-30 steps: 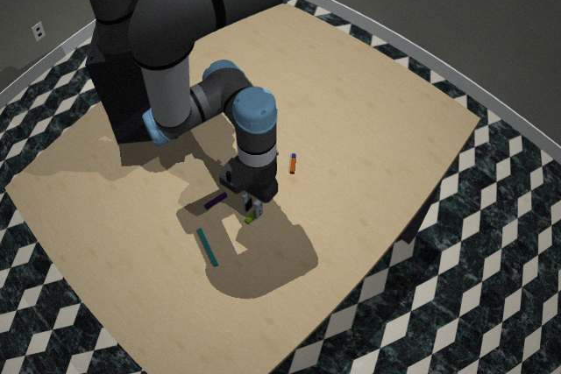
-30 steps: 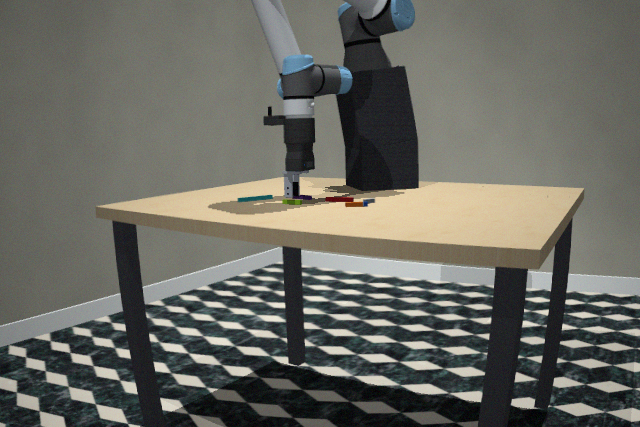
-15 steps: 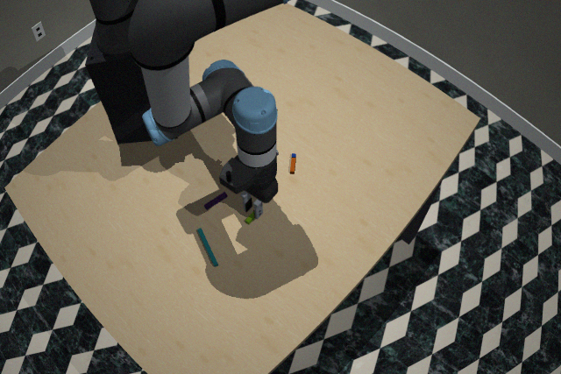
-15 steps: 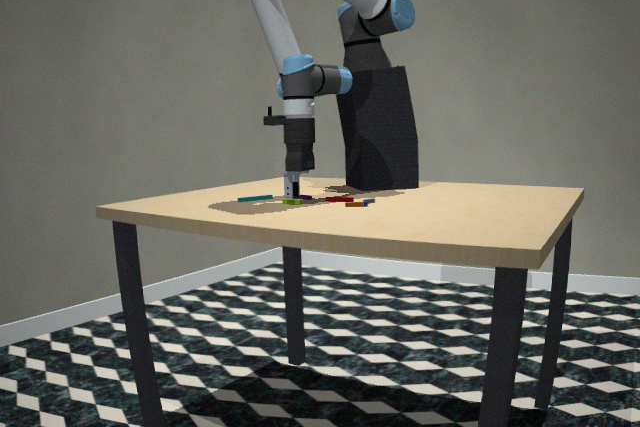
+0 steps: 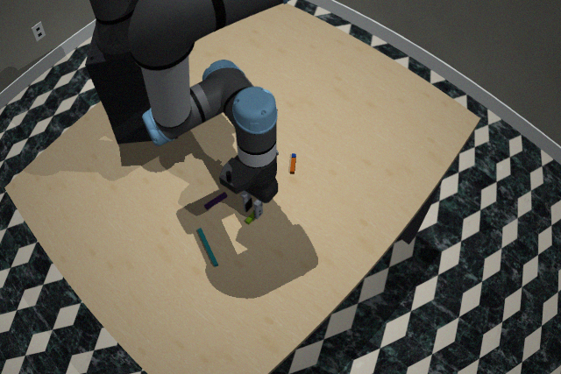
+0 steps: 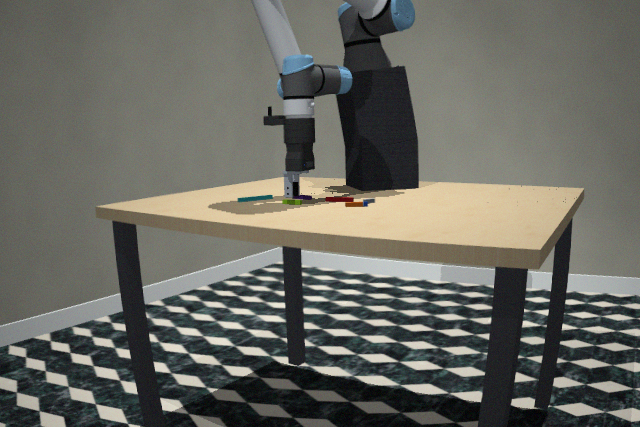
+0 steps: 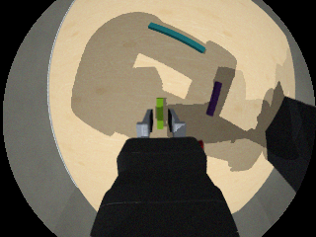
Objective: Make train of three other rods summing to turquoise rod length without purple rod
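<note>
My gripper is now 3 cm above the lime rod. From my hand the other things lie so: red rod (9 cm behind, 7 cm to the left, 3 cm below); then purple rod (9 cm behind, 4 cm to the right, 3 cm below); then turquoise rod (13 cm to the right, 3 cm below).
</note>
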